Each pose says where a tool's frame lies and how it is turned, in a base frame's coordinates. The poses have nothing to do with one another.
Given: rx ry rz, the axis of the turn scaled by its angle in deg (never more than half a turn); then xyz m.
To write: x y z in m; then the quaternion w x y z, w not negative. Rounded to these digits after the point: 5 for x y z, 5 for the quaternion.
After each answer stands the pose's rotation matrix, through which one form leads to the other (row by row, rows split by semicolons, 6 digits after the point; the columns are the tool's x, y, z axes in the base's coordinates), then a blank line. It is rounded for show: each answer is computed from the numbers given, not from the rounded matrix.
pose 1, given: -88.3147 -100.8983 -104.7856 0.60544 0.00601 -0.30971
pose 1, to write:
0.60544 0.00601 -0.30971 0.08562 -0.51705 -0.59073 -0.61349
-0.450647 0.715933 0.533251; 0.505819 -0.287420 0.813349; 0.735571 0.636262 -0.232607

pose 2, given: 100.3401 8.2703 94.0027 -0.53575 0.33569 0.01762
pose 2, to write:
-0.53575 0.33569 0.01762 0.36046 0.67949 0.05601 0.63657
0.183277 -0.382813 0.905463; 0.535032 -0.733859 -0.418559; 0.824712 0.561165 0.070317

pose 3, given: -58.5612 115.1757 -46.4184 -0.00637 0.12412 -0.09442
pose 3, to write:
-0.00637 0.12412 -0.09442 0.36412 -0.39726 0.78131 -0.31489
-0.419208 -0.391457 0.819162; -0.850079 0.486062 -0.202753; -0.318794 -0.781348 -0.536531

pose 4, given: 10.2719 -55.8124 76.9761 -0.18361 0.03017 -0.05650
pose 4, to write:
-0.18361 0.03017 -0.05650 0.67150 0.07959 -0.43245 0.59644
-0.085504 -0.869853 -0.485844; 0.732177 0.275858 -0.622751; 0.675726 -0.408972 0.613300

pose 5, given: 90.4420 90.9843 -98.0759 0.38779 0.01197 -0.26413
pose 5, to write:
0.38779 0.01197 -0.26413 0.16089 0.55277 0.55609 -0.59943
-0.337110 0.807668 -0.483766; 0.421901 -0.329759 -0.844546; -0.841639 -0.488806 -0.229591

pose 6, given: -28.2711 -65.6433 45.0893 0.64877 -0.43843 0.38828
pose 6, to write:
0.64877 -0.43843 0.38828 0.74018 -0.22495 -0.52232 0.35877
0.196938 -0.296120 -0.934627; 0.766100 0.641362 -0.041776; 0.611806 -0.707791 0.353166

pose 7, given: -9.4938 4.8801 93.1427 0.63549 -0.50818 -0.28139
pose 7, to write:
0.63549 -0.50818 -0.28139 0.68358 -0.07391 0.03799 0.72513
-0.054519 -0.996983 -0.055249; 0.985751 -0.062558 0.156147; -0.159132 -0.045949 0.986188

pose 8, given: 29.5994 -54.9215 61.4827 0.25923 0.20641 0.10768
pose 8, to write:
0.25923 0.20641 0.10768 0.72180 0.23387 -0.43395 0.48579
0.151383 -0.904270 -0.399223; 0.498311 0.418616 -0.759241; 0.853680 -0.084001 0.513979

